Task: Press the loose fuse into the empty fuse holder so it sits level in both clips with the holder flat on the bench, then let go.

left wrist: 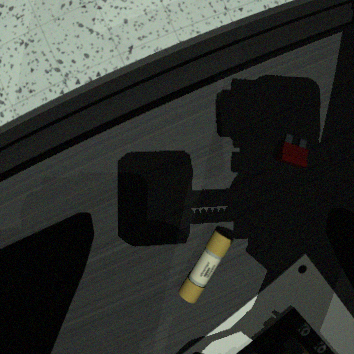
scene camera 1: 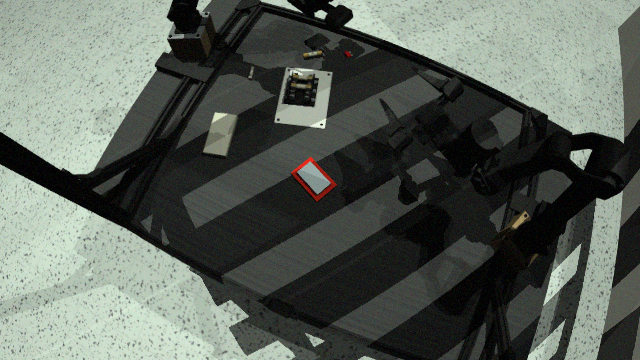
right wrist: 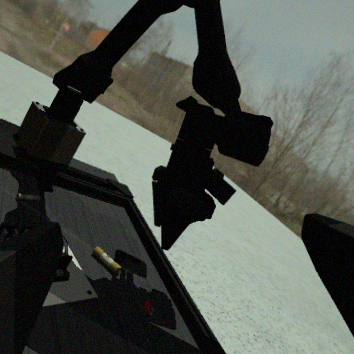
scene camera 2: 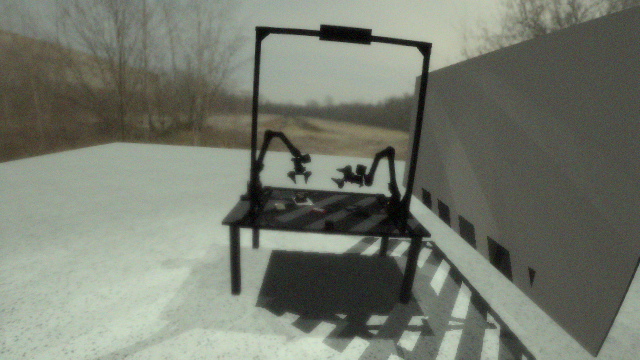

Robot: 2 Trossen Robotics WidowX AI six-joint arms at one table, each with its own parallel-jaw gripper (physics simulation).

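Frame: origin at the left arm's base, x ahead, y left, z up, level; centimetres.
Seen in the pictures: left gripper, fingertip midpoint: [left wrist: 210,222] [scene camera 1: 325,25] [right wrist: 159,236] [scene camera 2: 300,184]; right gripper, fingertip midpoint: [scene camera 1: 396,83] [right wrist: 183,230] [scene camera 2: 333,173]; left arm's base, origin of the base link: [scene camera 1: 188,24] [right wrist: 59,116]; right arm's base, origin of the base link: [scene camera 1: 526,239] [scene camera 2: 394,204].
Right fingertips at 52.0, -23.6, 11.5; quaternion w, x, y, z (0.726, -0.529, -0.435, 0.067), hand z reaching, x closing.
Note:
Pixels of each thing's top centre, then the offset from my right fingertips to it, as dx, dy, dz.
- loose fuse, middle of its top: [left wrist: 207,270] [right wrist: 108,256] [scene camera 1: 312,52] -18.1, +22.1, -21.0
- small red blade fuse, middle of its top: [left wrist: 297,150] [right wrist: 149,305] [scene camera 1: 348,53] -8.3, +23.7, -21.5
- red-framed grey card, middle of its top: [scene camera 1: 313,177] -14.5, -13.4, -21.0
- beige block, middle of its top: [scene camera 1: 220,133] -38.1, -4.2, -20.9
- small grey cylinder, middle of its top: [right wrist: 29,194] [scene camera 1: 251,71] -33.8, +14.7, -21.4
The loose fuse [scene camera 1: 313,54] [left wrist: 206,265] [right wrist: 106,260], white with brass caps, lies on the bench near the far edge. The black fuse holder [scene camera 1: 301,89] [left wrist: 291,333] sits flat on a white plate [scene camera 1: 302,114] [left wrist: 305,281] [right wrist: 70,288]. Two fuses sit in its far clips, and the near clips look empty. My left gripper [scene camera 2: 299,176] [right wrist: 159,236] is open and empty. It hangs above the loose fuse, well clear of it. My right gripper [scene camera 1: 394,150] [scene camera 2: 340,176] is open and empty, held high over the right side of the bench.
A small red blade fuse [scene camera 1: 348,53] [left wrist: 294,154] [right wrist: 146,306] lies right of the loose fuse. A red-framed grey card [scene camera 1: 313,178] lies mid-bench and a beige block [scene camera 1: 221,133] at the left. A small grey cylinder [scene camera 1: 251,72] lies left of the plate. A raised rim edges the bench.

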